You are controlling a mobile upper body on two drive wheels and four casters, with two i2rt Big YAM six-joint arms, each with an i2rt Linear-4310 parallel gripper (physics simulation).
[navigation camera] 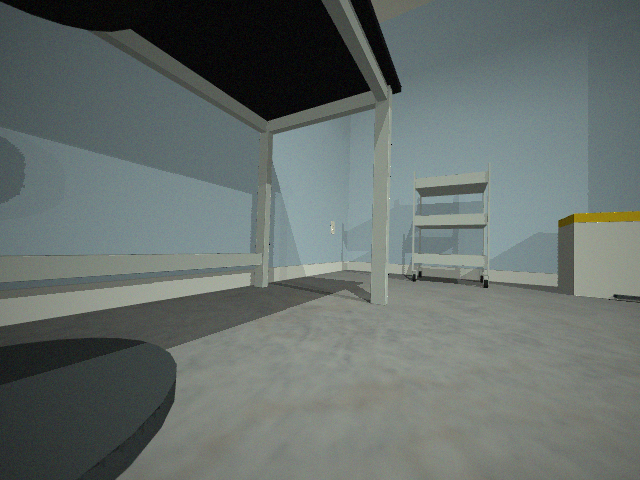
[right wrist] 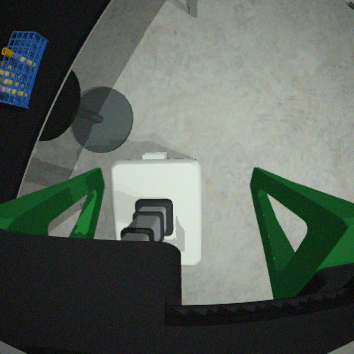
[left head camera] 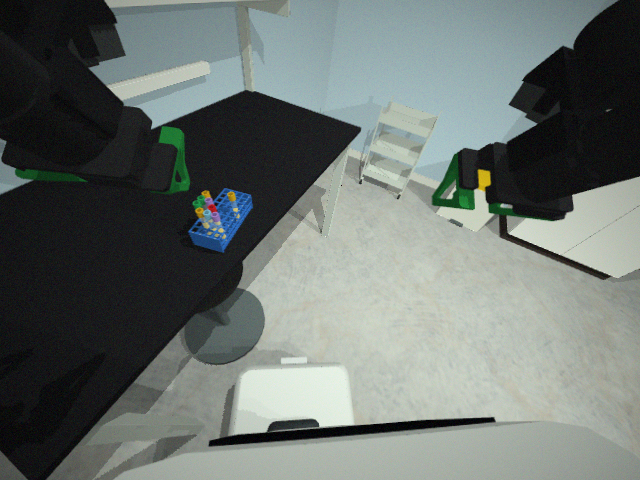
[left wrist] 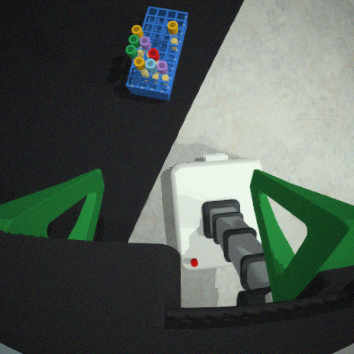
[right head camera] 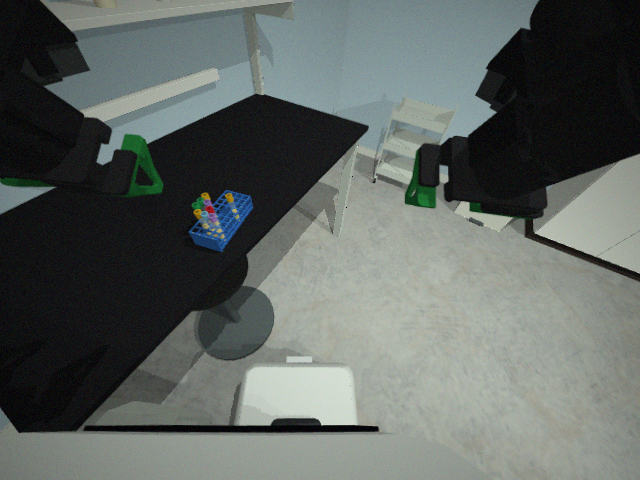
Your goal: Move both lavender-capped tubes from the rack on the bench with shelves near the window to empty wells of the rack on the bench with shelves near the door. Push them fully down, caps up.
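Frame: origin at the left arm's base, x ahead, y left, z up, level; millimetres.
Seen in the pictures: left gripper, fingertip midpoint: (left head camera: 148,181) (left wrist: 176,177) (right head camera: 126,185); right gripper, fingertip midpoint: (right wrist: 176,175) (left head camera: 461,204) (right head camera: 438,203).
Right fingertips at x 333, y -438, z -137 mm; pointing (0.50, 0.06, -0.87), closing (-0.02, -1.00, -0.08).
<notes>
Offsets run from my right fingertips to a thing's top centre. Level surfaces: height alone.
A blue rack {264 mm ahead, 451 mm left, 302 mm down} (left head camera: 206,242) (right head camera: 206,241) (left wrist: 149,93) (right wrist: 37,47) stands on a black bench {359 mm down} (left head camera: 289,139) (right head camera: 294,142) near its edge. It holds several capped tubes upright. One lavender-capped tube {193 mm ahead, 441 mm left, 240 mm down} (left head camera: 215,216) (right head camera: 212,217) (left wrist: 162,66) is near the rack's lower end; the other lavender-capped tube {247 mm ahead, 469 mm left, 240 mm down} (left head camera: 208,201) (right head camera: 207,203) (left wrist: 145,42) is among green, orange and red caps. My left gripper (left head camera: 114,183) (left wrist: 176,177) is open and empty, left of the rack in the head views. My right gripper (left head camera: 476,206) (right wrist: 176,175) is open and empty, over the floor. A second rack does not show.
A stool (left head camera: 227,330) (right head camera: 235,325) (right wrist: 102,132) (navigation camera: 77,413) stands at the bench edge. A white shelf cart (left head camera: 408,119) (navigation camera: 451,180) stands by the far wall. A white cabinet (navigation camera: 604,258) is at the right. My white base (left head camera: 294,392) (right wrist: 157,185) is below.
</notes>
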